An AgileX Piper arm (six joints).
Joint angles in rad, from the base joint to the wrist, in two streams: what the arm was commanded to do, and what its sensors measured. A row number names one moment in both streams.
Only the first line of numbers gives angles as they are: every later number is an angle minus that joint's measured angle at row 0.
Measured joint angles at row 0:
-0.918, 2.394, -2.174, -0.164, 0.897, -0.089
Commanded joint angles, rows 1 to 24:
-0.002, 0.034, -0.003, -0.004, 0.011, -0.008
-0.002, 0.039, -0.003, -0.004, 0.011, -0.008
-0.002, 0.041, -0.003, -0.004, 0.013, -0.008
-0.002, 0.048, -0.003, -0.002, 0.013, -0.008
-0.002, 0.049, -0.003, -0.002, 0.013, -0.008
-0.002, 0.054, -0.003, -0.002, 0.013, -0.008
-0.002, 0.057, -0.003, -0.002, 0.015, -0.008
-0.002, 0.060, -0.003, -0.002, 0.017, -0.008
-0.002, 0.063, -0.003, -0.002, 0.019, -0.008
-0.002, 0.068, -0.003, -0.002, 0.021, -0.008
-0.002, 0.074, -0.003, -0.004, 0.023, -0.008
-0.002, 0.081, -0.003, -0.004, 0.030, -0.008
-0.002, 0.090, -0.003, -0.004, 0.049, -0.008
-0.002, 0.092, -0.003, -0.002, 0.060, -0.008
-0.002, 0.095, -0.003, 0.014, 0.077, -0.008
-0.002, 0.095, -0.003, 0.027, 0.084, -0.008
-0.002, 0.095, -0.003, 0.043, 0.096, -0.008
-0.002, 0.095, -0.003, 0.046, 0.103, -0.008
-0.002, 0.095, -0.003, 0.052, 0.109, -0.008
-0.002, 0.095, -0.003, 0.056, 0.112, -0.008
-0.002, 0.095, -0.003, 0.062, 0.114, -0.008
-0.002, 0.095, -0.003, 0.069, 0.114, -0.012
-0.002, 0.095, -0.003, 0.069, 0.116, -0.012
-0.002, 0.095, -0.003, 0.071, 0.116, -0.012
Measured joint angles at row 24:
0.002, 0.037, -0.031, 0.005, 0.028, -0.004
